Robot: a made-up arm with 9 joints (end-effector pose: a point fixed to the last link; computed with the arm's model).
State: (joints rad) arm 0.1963 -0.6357 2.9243 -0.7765 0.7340 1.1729 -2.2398 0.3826 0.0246
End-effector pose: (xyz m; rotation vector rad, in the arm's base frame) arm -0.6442 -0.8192 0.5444 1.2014 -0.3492 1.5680
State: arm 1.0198 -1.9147 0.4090 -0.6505 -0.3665 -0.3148 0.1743 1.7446 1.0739
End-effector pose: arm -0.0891 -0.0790 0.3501 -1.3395 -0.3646 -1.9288
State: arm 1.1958 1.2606 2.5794 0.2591 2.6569 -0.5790 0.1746 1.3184 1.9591
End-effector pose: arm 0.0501 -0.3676 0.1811 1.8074 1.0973 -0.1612
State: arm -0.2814 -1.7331 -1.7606 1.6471 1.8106 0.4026 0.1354 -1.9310 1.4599
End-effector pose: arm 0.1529 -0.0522 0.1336 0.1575 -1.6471 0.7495
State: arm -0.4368 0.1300 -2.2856 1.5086 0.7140 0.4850 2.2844 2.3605 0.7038
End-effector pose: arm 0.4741 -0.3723 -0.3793 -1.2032 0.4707 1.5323
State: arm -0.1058 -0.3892 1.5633 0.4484 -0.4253 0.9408 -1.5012 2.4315 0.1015
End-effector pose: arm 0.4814 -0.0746 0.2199 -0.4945 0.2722 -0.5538
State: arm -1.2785 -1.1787 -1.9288 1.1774 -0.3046 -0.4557 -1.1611 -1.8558 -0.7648
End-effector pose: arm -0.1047 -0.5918 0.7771 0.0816 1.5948 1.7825
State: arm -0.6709 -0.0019 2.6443 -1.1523 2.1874 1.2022 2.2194 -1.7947 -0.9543
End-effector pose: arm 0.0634 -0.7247 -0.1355 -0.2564 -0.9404 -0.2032
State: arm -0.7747 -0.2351 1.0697 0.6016 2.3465 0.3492 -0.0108 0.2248 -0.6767
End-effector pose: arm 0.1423 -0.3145 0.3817 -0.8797 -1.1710 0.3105
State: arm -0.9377 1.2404 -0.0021 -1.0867 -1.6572 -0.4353 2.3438 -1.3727 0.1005
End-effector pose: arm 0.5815 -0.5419 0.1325 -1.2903 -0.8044 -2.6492
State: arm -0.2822 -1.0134 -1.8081 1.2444 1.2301 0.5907 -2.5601 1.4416 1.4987
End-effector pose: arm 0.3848 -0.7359 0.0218 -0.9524 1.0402 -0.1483
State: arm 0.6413 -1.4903 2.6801 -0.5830 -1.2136 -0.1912 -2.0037 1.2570 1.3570
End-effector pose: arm 0.0627 -0.1843 0.5153 -0.5544 -0.7360 -0.2975
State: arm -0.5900 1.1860 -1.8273 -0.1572 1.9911 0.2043 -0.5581 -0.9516 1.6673
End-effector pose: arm -0.0595 0.0984 0.2611 1.1189 1.0747 0.4043
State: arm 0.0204 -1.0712 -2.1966 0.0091 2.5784 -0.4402 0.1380 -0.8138 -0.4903
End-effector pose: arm 0.0321 -0.1846 0.2240 1.4986 0.3398 -2.1691
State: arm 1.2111 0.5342 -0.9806 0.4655 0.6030 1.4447 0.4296 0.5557 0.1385
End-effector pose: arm -0.0364 0.0775 0.0400 -1.6215 0.8727 1.6862
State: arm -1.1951 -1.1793 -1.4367 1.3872 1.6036 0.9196 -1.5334 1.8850 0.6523
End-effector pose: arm 0.5463 -0.5733 0.3652 -2.2773 0.0021 -1.0312
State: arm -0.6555 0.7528 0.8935 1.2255 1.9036 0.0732 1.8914 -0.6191 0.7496
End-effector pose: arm 0.5752 -0.2810 0.9084 0.5624 1.1466 2.5346
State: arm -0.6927 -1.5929 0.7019 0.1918 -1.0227 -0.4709 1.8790 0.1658 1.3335
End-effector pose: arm 0.3084 0.3097 0.5432 -1.3982 -0.9026 -0.8011
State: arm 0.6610 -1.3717 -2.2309 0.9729 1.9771 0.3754 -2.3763 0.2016 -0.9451
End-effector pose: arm 0.4908 -0.6576 -0.0822 -0.2581 0.9508 -2.9337
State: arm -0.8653 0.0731 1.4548 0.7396 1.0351 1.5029 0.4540 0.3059 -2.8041
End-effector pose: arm 0.4572 -0.5216 0.3707 0.9839 1.2532 -1.2069
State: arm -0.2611 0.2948 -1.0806 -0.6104 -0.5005 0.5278 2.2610 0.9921 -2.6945
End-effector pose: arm -0.3299 -0.7838 0.1191 2.4386 1.5184 -0.7804
